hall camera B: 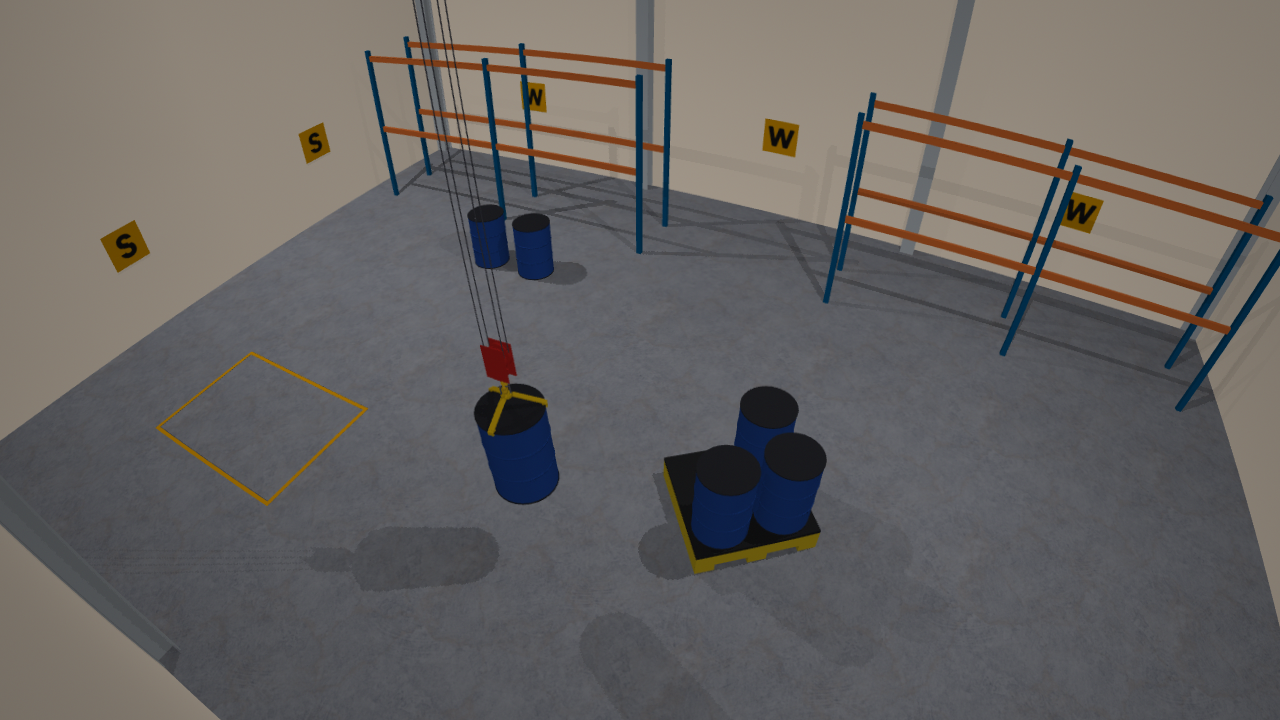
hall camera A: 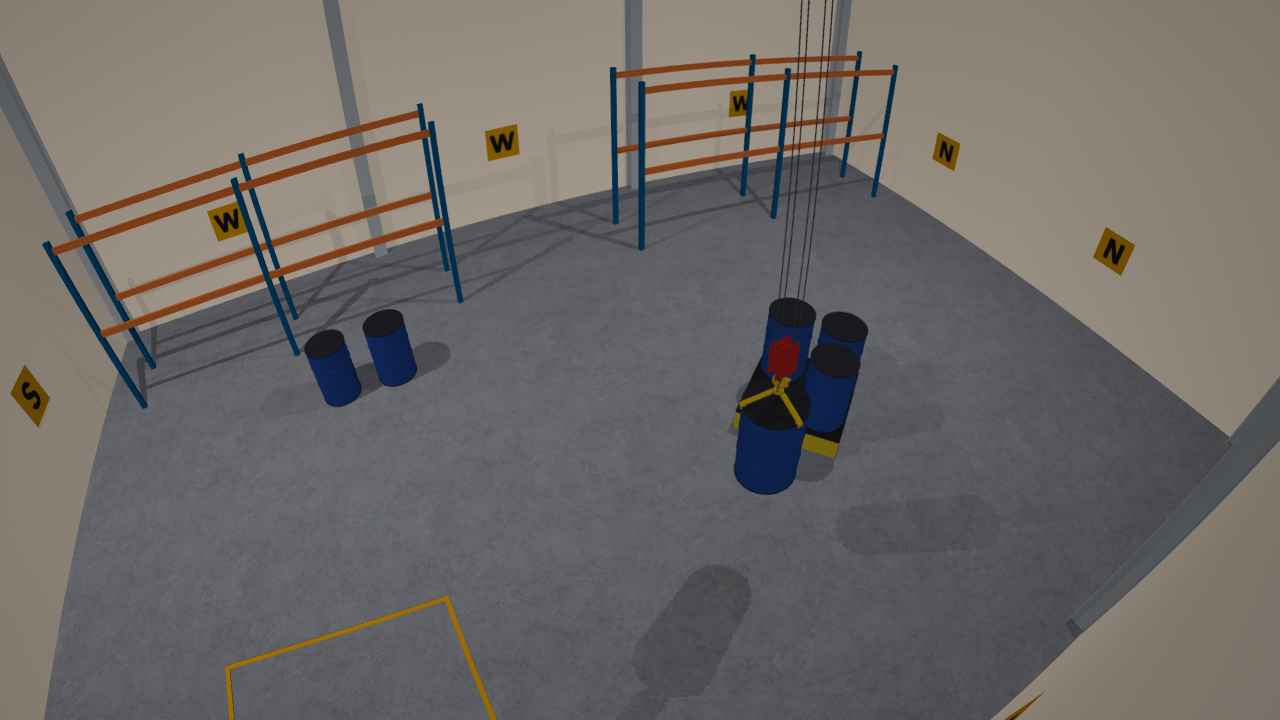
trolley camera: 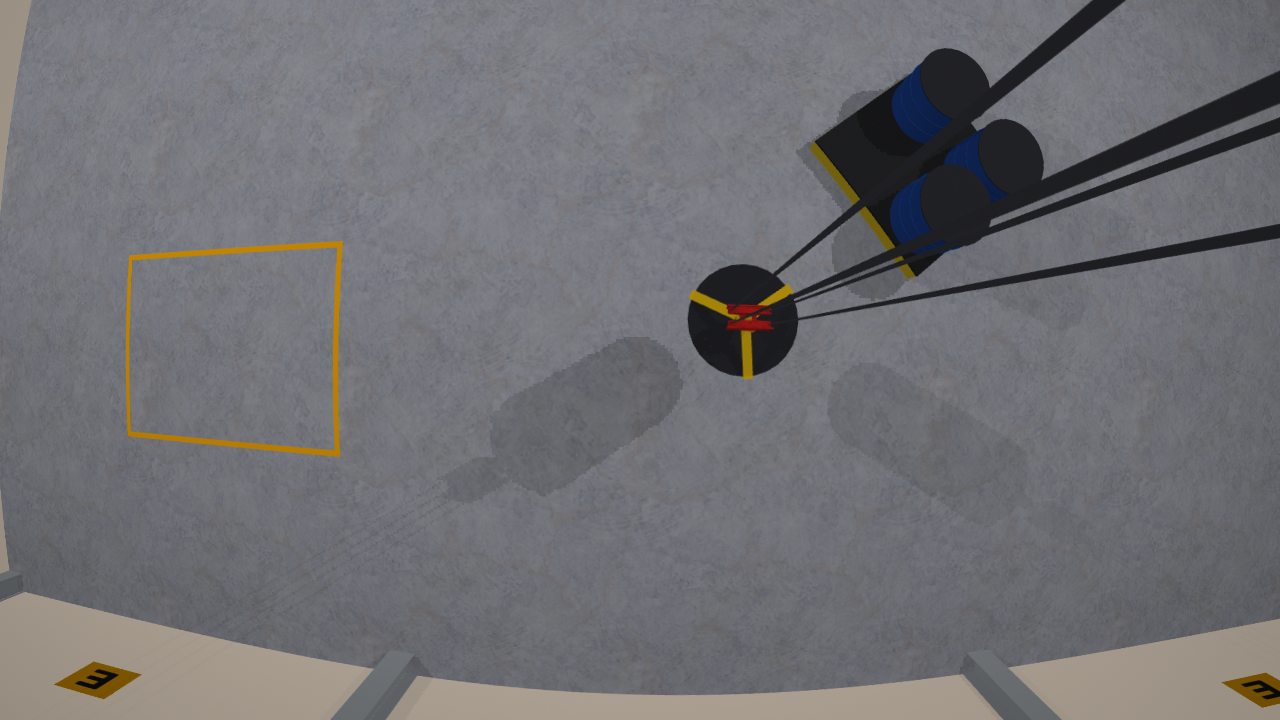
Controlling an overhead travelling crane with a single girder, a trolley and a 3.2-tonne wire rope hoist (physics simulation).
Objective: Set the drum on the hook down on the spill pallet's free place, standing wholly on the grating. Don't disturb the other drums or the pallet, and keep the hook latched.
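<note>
The blue drum (hall camera A: 768,461) (hall camera B: 525,467) (trolley camera: 716,344) with a black lid hangs upright from my hook (hall camera A: 781,385) (hall camera B: 505,390) (trolley camera: 746,317) by a yellow three-legged sling. It is above the floor, beside the pallet and apart from it in hall camera B. The black-topped yellow spill pallet (hall camera A: 820,445) (hall camera B: 684,474) (trolley camera: 854,147) bears three upright blue drums. Its free corner is at the back left in hall camera B; in hall camera A the hanging drum partly covers the pallet. The hook's latch is too small to see.
Two more blue drums (hall camera A: 332,376) (hall camera B: 533,250) stand near a blue and orange rack (hall camera A: 266,270) (hall camera B: 639,165). A second rack (hall camera A: 641,165) (hall camera B: 1039,264) stands along the same wall. A yellow rectangle (hall camera A: 338,632) (hall camera B: 308,380) (trolley camera: 335,349) is marked on the floor.
</note>
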